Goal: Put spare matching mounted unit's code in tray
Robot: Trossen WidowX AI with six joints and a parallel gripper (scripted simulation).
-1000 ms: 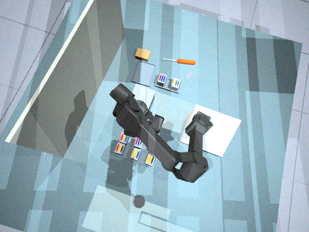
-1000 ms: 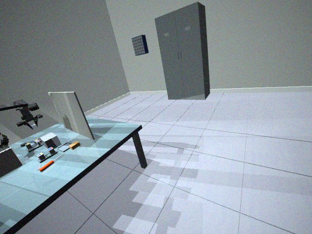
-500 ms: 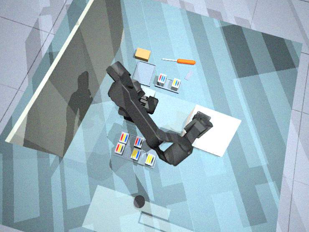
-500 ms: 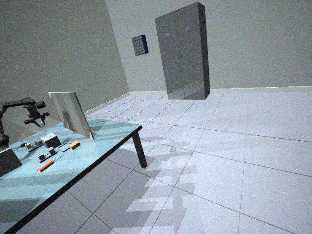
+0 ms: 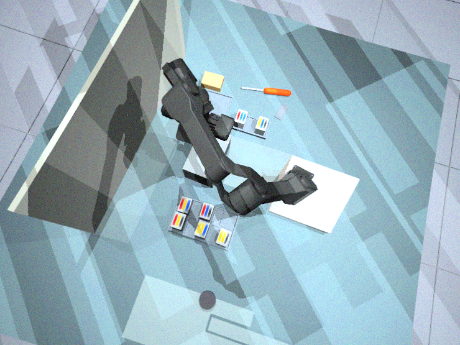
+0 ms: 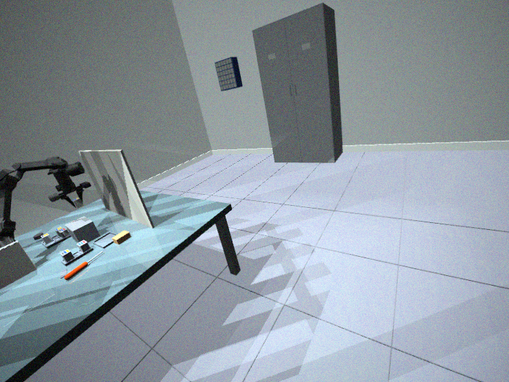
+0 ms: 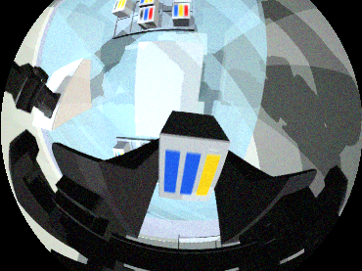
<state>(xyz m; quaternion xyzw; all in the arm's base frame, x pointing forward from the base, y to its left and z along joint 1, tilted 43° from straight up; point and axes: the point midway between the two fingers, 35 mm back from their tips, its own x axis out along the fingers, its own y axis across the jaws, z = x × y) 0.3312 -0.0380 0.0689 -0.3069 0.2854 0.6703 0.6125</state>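
Now: gripper tip 200 mm above the flat grey tray, 160 mm to the left of it and 30 mm short of it. The rest, counted from my gripper tip: spare: 20 mm above; then tall upright panel: 200 mm ahead, 40 mm to the left, 20 mm above; then grey mounted unit: 150 mm below, 40 mm behind, 30 mm to the left.
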